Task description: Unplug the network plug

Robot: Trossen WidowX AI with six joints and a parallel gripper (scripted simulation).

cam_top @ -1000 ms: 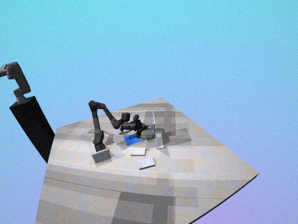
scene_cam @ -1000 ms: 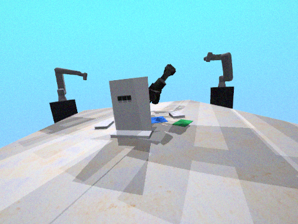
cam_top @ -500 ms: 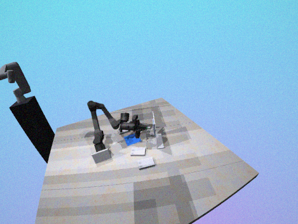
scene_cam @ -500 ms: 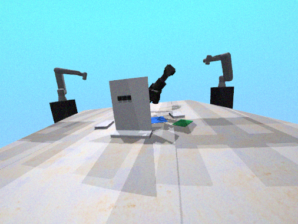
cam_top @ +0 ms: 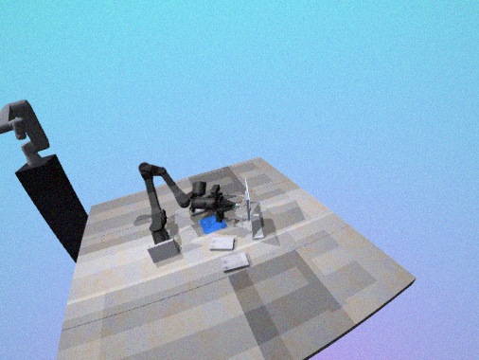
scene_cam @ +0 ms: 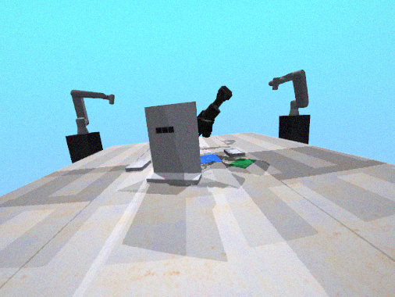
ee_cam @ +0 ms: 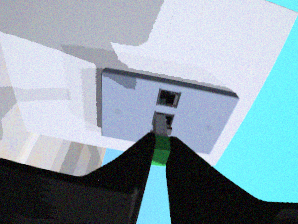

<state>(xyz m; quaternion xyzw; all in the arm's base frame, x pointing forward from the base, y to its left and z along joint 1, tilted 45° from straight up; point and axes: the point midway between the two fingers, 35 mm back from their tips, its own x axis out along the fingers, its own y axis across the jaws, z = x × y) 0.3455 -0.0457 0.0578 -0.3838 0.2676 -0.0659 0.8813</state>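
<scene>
My gripper tip is 15 cm above the blue marked square, 11 cm past it and 10 cm to the right of it. Also, from my gripper tip: white upright panel (6 cm ahead, 5 cm below, 3 cm to the right); then green patch (23 cm to the left, 15 cm below, 1 cm behind).
</scene>
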